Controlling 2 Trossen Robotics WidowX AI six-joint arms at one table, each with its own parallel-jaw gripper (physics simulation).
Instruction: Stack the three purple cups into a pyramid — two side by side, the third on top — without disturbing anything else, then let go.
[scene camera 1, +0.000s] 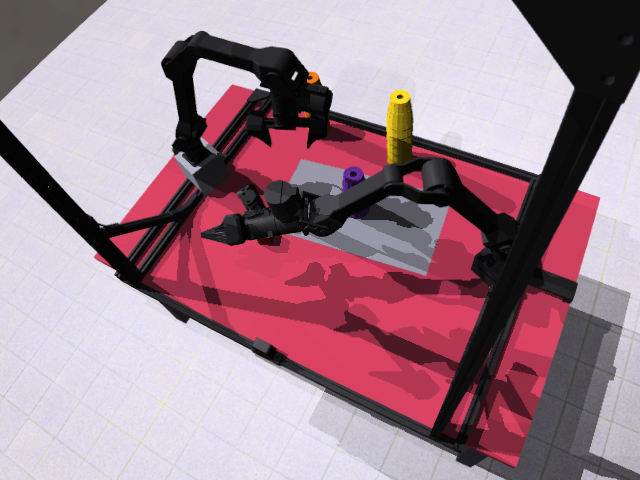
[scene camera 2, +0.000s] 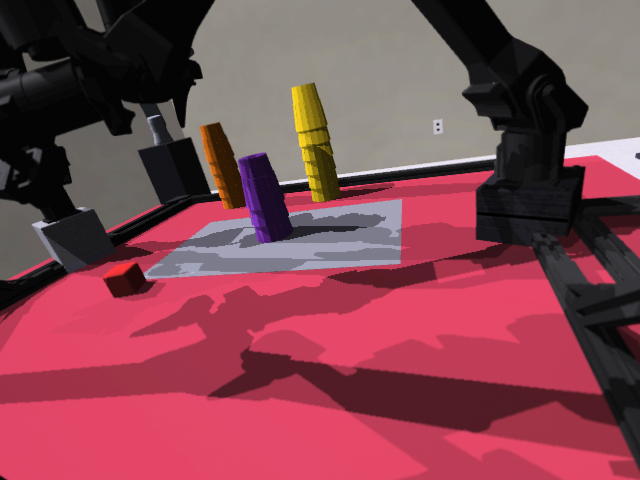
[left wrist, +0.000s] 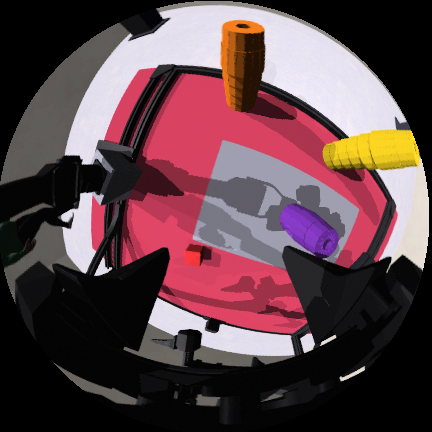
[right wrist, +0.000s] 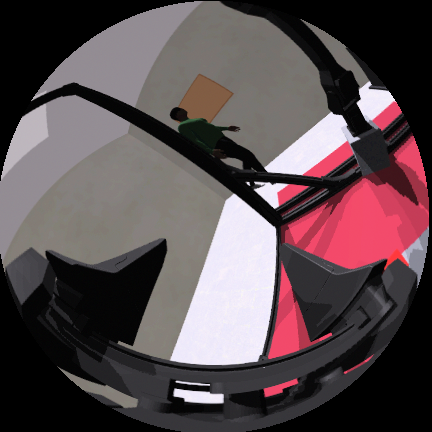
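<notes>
The purple cups (scene camera 1: 353, 178) (scene camera 2: 264, 198) (left wrist: 310, 230) stand nested in one upright column on the grey mat (scene camera 1: 431, 242) (scene camera 2: 382, 209) (left wrist: 220, 157). My left gripper (scene camera 1: 289, 145) (left wrist: 227, 253) is open and empty, high above the table, up and left of the purple column in scene camera 1. My right gripper (scene camera 1: 203, 235) (right wrist: 225, 247) is open and empty, held sideways left of the mat in scene camera 1 and facing away from the cups. The right arm partly hides the purple column in scene camera 1. The purple cups do not show in the right wrist view.
A tall yellow nested column (scene camera 1: 400, 121) (scene camera 2: 316, 144) (left wrist: 372, 150) and an orange one (scene camera 1: 312, 77) (scene camera 2: 222, 165) (left wrist: 243, 65) stand beyond the mat near the frame's rail. A red cube (scene camera 2: 124, 280) (left wrist: 194, 255) lies beside the mat. The right arm reaches over the mat.
</notes>
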